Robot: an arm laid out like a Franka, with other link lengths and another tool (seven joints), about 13 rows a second.
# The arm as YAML. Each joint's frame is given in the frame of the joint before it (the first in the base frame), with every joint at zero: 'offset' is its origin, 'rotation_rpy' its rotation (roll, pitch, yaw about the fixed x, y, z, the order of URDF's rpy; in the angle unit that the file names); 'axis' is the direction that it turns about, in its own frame. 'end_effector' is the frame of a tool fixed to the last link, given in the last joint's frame.
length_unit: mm
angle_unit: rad
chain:
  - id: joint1
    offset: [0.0, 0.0, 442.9]
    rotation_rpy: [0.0, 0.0, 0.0]
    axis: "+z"
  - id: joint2
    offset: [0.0, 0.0, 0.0]
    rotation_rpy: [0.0, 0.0, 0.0]
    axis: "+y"
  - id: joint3
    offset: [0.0, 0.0, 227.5]
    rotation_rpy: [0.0, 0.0, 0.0]
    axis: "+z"
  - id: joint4
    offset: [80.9, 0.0, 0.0]
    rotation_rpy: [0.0, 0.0, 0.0]
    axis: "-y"
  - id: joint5
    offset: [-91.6, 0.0, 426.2]
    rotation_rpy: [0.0, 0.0, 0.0]
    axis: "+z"
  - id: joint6
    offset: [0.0, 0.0, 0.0]
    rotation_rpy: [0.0, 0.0, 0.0]
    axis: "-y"
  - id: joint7
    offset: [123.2, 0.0, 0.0]
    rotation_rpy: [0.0, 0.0, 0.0]
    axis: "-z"
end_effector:
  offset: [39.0, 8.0, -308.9]
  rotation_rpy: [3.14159, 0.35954, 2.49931]
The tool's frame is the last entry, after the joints.
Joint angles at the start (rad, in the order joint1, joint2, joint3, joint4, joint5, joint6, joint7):
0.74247 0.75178 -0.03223 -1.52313 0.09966 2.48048 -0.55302
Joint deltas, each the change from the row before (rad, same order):
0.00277 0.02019 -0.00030 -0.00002 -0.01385 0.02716 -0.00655
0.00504 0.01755 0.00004 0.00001 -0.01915 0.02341 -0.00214
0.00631 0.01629 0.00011 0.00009 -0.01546 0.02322 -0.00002
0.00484 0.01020 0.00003 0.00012 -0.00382 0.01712 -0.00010
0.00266 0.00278 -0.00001 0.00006 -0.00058 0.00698 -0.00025
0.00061 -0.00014 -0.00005 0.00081 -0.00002 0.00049 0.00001
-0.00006 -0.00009 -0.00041 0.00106 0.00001 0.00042 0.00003
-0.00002 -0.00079 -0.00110 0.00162 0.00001 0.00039 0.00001
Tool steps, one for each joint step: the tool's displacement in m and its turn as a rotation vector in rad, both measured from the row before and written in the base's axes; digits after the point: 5 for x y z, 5 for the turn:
-0.00080 -0.00013 -0.01101 -0.00609 -0.01453 0.01672
-0.00237 0.00123 -0.00967 -0.00847 -0.01496 0.01917
-0.00307 0.00260 -0.00847 -0.00483 -0.01340 0.01648
-0.00206 0.00286 -0.00455 0.00204 -0.00756 0.00739
-0.00086 0.00197 -0.00070 0.00230 -0.00366 0.00323
0.00011 0.00073 0.00070 0.00093 -0.00110 0.00059
0.00076 0.00018 0.00079 0.00085 -0.00136 -0.00036
0.00153 0.00016 0.00169 0.00132 -0.00261 -0.00075

